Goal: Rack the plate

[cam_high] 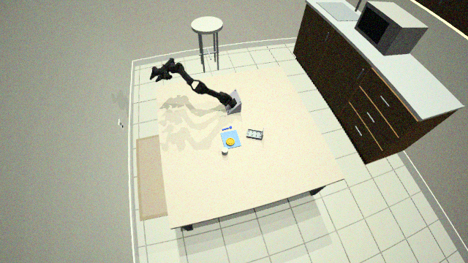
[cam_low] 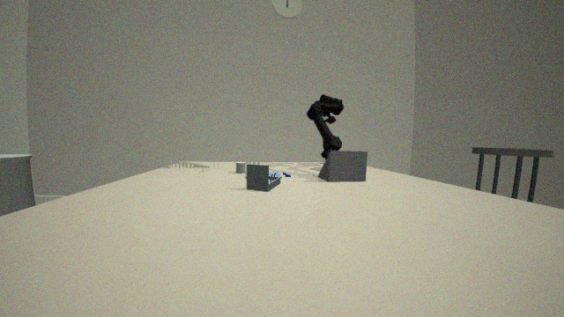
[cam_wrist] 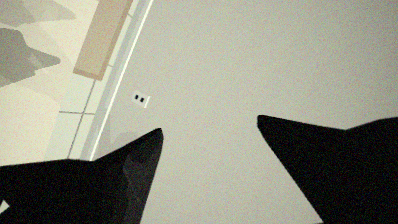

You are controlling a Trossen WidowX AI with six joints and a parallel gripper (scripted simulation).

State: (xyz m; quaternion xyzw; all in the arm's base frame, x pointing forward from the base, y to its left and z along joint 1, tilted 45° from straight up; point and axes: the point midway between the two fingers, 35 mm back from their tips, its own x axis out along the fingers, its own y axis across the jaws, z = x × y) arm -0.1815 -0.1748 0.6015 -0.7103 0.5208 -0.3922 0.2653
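My gripper tip is 580 mm short of the white cup, 380 mm to the right of it and 310 mm above it. Also, from my gripper tip: blue mat 480 mm ahead, 460 mm to the left, 340 mm below; blue spoon 470 mm to the left, 380 mm ahead, 330 mm below; yellow plate 510 mm ahead, 440 mm to the left, 320 mm below.
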